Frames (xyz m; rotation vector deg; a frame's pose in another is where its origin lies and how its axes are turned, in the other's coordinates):
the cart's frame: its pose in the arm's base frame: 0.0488 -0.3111 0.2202 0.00 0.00 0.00
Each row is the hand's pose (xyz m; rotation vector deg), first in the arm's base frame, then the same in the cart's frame.
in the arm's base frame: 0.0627 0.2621 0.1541 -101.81 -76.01 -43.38
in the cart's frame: 0.0139 0.5732 -0.0661 -101.81 -76.01 -43.38
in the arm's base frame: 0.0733 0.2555 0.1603 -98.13 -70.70 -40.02
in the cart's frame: 0.0245 0.5666 -0.0599 -98.13 -70.70 -40.02
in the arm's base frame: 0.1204 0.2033 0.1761 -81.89 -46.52 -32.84
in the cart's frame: 0.0716 0.5144 -0.0441 -81.89 -46.52 -32.84
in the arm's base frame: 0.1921 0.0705 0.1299 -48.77 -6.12 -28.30
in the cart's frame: 0.1433 0.3816 -0.0903 -48.77 -6.12 -28.30
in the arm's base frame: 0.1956 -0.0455 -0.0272 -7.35 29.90 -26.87
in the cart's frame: 0.1468 0.2656 -0.2474 -7.35 29.90 -26.87
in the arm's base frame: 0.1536 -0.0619 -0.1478 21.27 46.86 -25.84
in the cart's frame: 0.1048 0.2492 -0.3680 21.27 46.86 -25.84
